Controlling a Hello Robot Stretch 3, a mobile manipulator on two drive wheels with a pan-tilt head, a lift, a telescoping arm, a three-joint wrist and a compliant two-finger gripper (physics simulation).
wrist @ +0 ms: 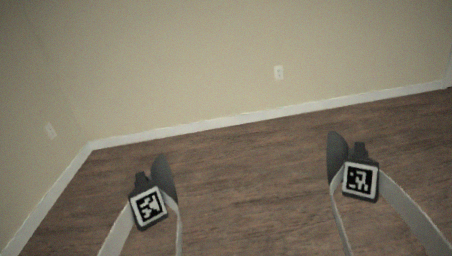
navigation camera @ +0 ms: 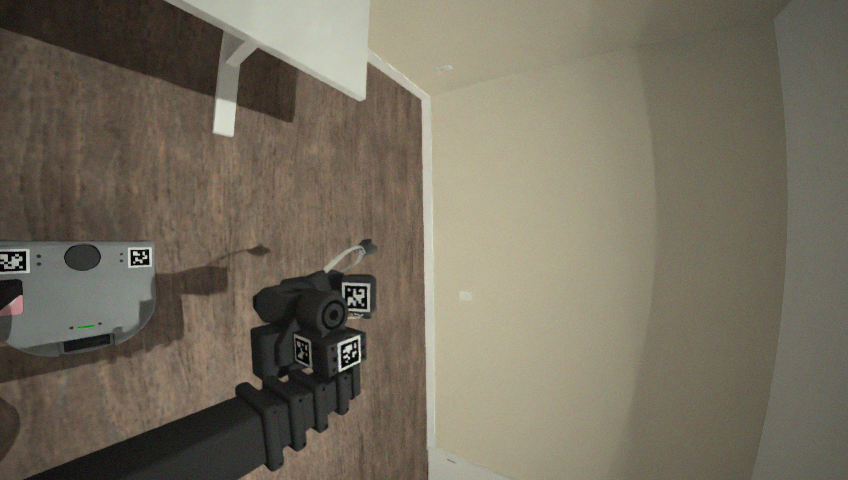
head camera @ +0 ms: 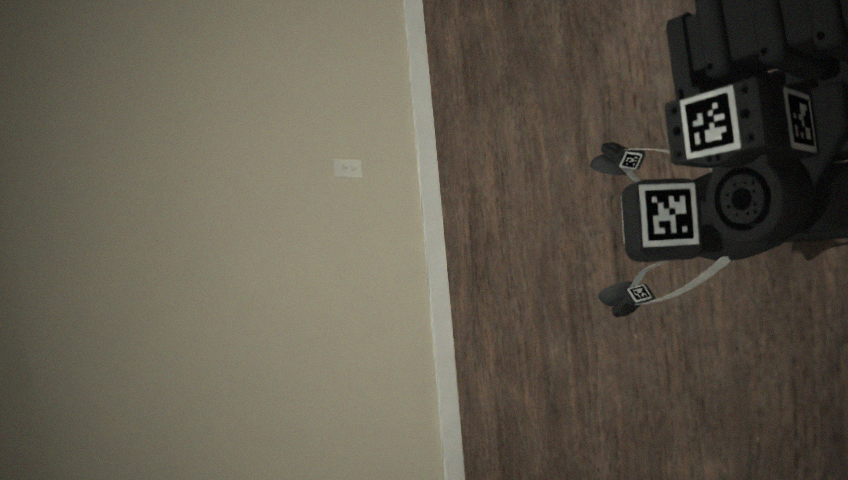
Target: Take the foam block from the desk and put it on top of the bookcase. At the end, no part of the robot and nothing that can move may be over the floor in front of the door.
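Pixels of known places: gripper, fingertip midpoint: (head camera: 605, 230); robot's base, link origin: (navigation camera: 84, 255).
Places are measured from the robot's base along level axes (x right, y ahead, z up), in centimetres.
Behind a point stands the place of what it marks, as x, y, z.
My gripper (head camera: 611, 230) @(44.7, -2.5, 85.0) (navigation camera: 365, 280) @(44.7, -2.5, 85.0) (wrist: 247, 161) @(44.7, -2.5, 85.0) is open and empty, held above the brown floor with its fingers toward a bare beige wall. Part of the white desk (navigation camera: 309, 35) @(34.4, 54.8, 72.1) shows at the top of the navigation view, well away from the gripper. The foam block and the bookcase do not show in these views. A white strip (navigation camera: 464, 466) @(214.8, -214.1, 42.4) at the bottom of the navigation view may be part of the door or its frame; too little of it shows to tell.
My base (navigation camera: 119, 297) @(7.7, -11.8, 16.0) is at the left of the navigation view, with the arm (navigation camera: 178, 437) @(5.4, -8.0, 102.6) reaching out below it. The desk leg (navigation camera: 225, 107) stands on the floor. A white baseboard (head camera: 434, 237) @(205.6, -13.5, 4.8) (navigation camera: 427, 237) @(204.7, 8.1, 4.0) (wrist: 225, 121) runs along the wall, which has an outlet (head camera: 347, 168) @(207.9, -40.9, 40.4) (wrist: 278, 72).
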